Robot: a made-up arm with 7 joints. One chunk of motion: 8 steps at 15 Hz.
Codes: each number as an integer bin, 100 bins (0 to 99) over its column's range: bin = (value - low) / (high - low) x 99, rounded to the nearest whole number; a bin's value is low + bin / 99 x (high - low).
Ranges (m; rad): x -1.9..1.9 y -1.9..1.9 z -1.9..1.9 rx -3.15..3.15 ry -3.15..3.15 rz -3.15..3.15
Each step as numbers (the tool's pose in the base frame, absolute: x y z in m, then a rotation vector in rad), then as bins.
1 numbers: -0.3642 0.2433 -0.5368 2.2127 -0.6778 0.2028
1 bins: 40 56 36 84 39 53
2 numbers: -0.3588 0.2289 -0.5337 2.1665 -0.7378 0.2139
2 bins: 40 55 36 84 38 53
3 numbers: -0.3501 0.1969 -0.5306 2.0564 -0.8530 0.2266
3 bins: 40 55 36 82 36 53
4 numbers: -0.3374 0.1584 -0.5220 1.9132 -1.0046 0.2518
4 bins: 41 54 36 80 34 53
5 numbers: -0.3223 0.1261 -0.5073 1.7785 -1.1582 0.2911
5 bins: 41 53 36 77 31 54
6 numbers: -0.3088 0.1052 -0.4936 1.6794 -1.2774 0.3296
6 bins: 41 52 37 76 29 55
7 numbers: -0.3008 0.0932 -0.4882 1.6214 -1.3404 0.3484
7 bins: 42 52 37 75 28 55
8 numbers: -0.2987 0.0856 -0.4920 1.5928 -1.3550 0.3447
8 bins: 42 52 37 75 28 55
